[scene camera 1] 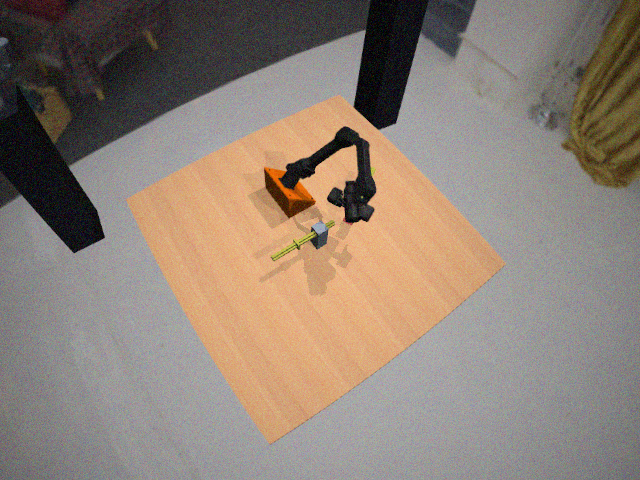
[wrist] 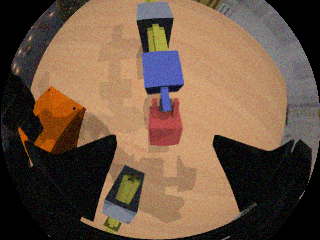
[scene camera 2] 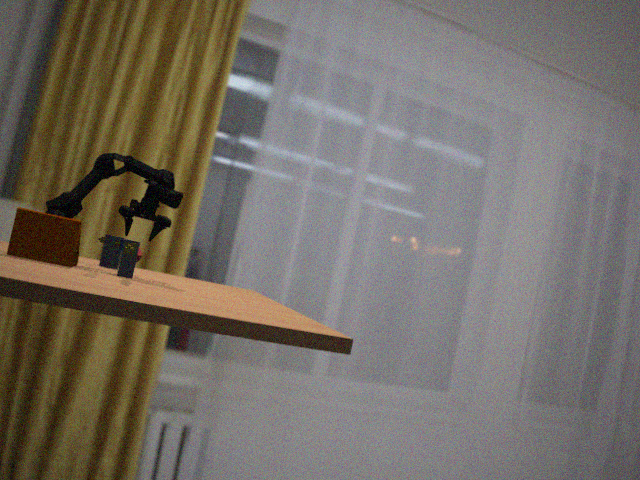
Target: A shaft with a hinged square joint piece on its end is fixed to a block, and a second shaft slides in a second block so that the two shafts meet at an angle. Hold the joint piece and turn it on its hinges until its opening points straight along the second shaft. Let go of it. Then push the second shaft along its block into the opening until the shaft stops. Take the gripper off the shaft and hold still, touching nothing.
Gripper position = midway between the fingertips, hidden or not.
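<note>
My gripper [scene camera 2: 137, 238], [wrist: 167, 140]: open, holding nothing.
</note>
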